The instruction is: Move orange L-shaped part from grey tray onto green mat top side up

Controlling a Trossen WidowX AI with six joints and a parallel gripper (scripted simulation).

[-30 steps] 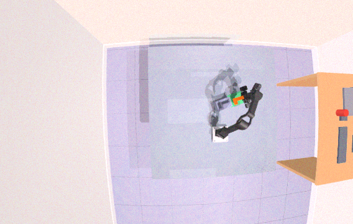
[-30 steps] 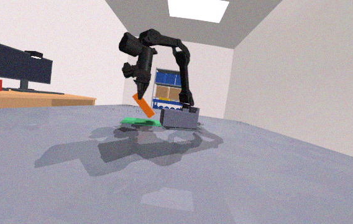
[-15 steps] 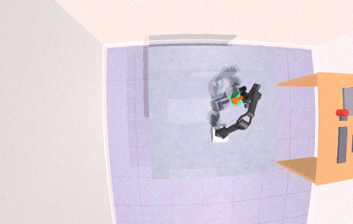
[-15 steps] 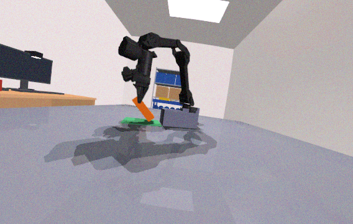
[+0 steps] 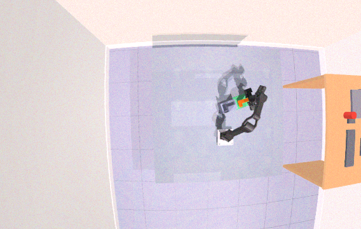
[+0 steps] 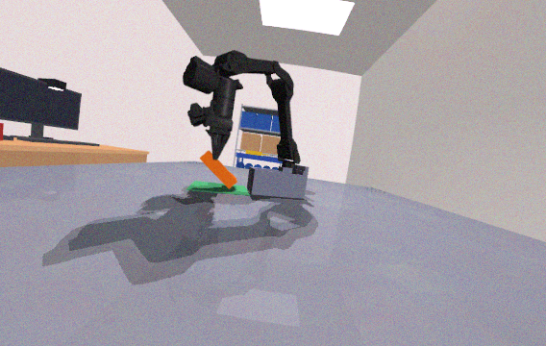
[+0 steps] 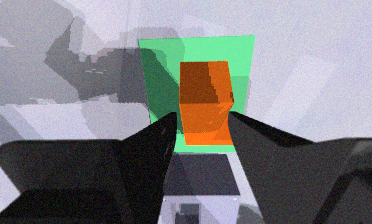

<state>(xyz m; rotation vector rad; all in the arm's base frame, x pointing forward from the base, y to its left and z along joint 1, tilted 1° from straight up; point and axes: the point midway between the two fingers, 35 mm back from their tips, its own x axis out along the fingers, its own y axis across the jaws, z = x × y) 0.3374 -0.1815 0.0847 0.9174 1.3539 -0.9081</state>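
Right now my gripper tip is 4 cm above the orange L-shaped part, 2 cm past it and 1 cm to the right of it. Also, from my gripper tip: green mat (9 cm below, 2 cm to the left, 1 cm behind).
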